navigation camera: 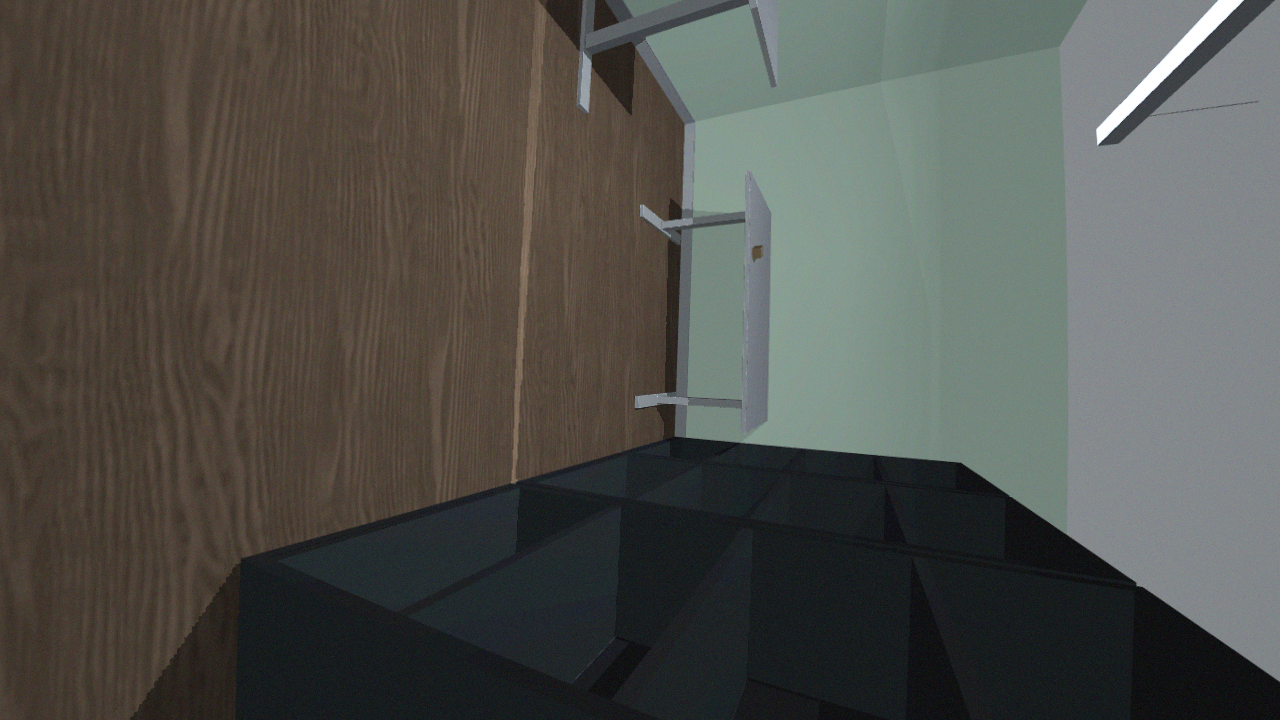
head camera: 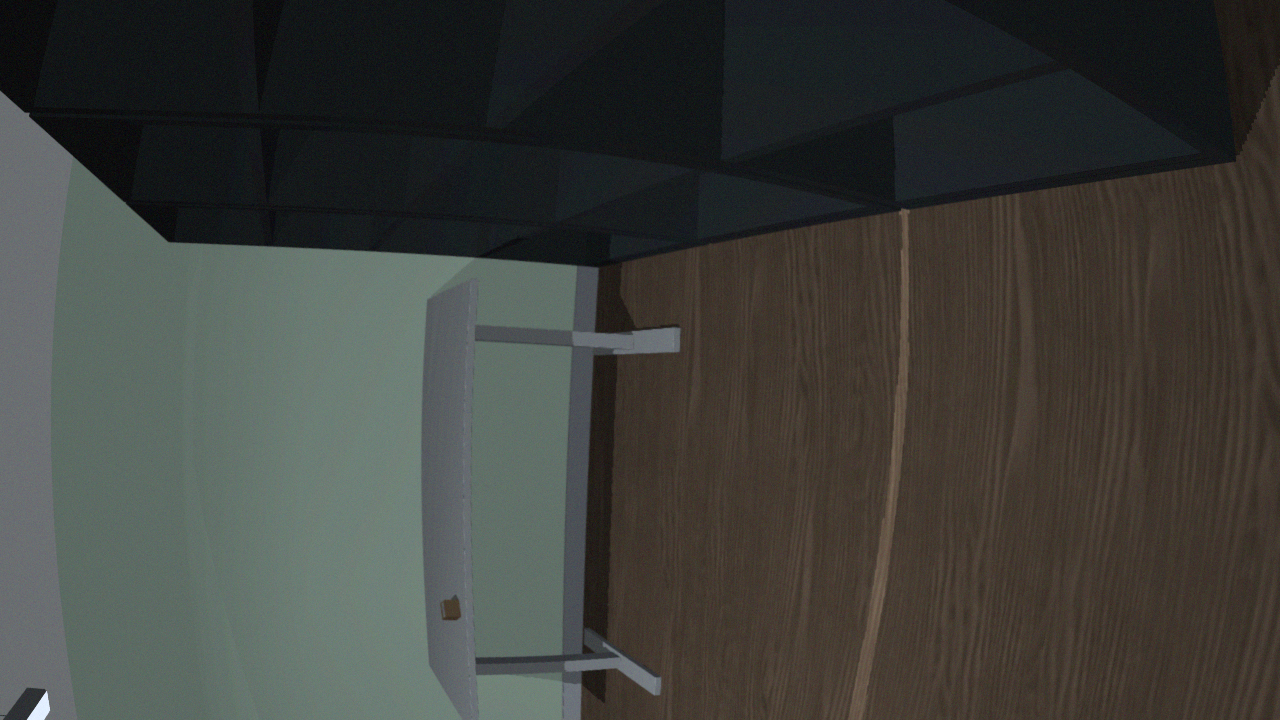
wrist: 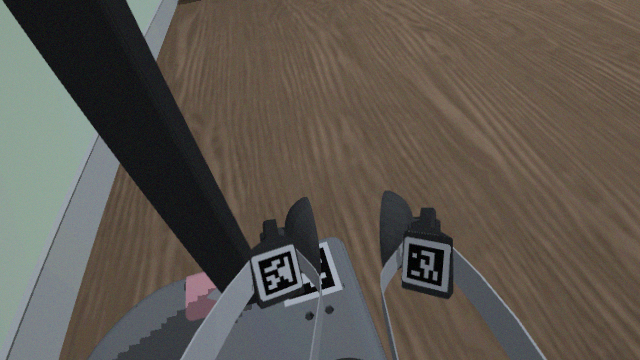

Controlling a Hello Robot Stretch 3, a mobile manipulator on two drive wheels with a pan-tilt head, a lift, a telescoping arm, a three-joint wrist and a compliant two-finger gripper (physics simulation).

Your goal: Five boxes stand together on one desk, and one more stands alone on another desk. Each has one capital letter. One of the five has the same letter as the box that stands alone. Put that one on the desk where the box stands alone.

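Frame: origin at the robot's base, x ahead, y left, z up, level; millimetres.
Seen in the pictures: gripper, fingertip midpoint: [wrist: 348,221].
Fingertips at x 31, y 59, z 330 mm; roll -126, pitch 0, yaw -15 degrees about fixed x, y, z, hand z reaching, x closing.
Note:
A point is followed by its place in that frame.
A small brown box [head camera: 451,608] {x 2666, y 629, z 750 mm} [navigation camera: 757,252] {x 2662, y 633, z 752 mm} stands alone on a grey desk [head camera: 447,429] {x 2795, y 36, z 720 mm} [navigation camera: 757,331] {x 2856, y 176, z 720 mm} by the green wall, near one end of the desk top. Its letter is too small to read. The group of five boxes does not show in these views. My gripper [wrist: 348,221] {x 31, y 59, z 329 mm} is open in the wrist view, its two fingertips apart over the wooden floor, with the robot's own base below them. The gripper is far from the desk.
A large dark shelf unit [head camera: 716,167] {x 1442, y -502, z 506 mm} [navigation camera: 1029,568] {x 1441, y -505, z 1693 mm} stands along one side. Part of another grey desk [navigation camera: 763,40] {x 1763, y 1260, z 942 mm} shows at the top of the navigation view. A skirting board [wrist: 75,220] {x -389, y 415, z 60 mm} and wall are at the left of the wrist view.

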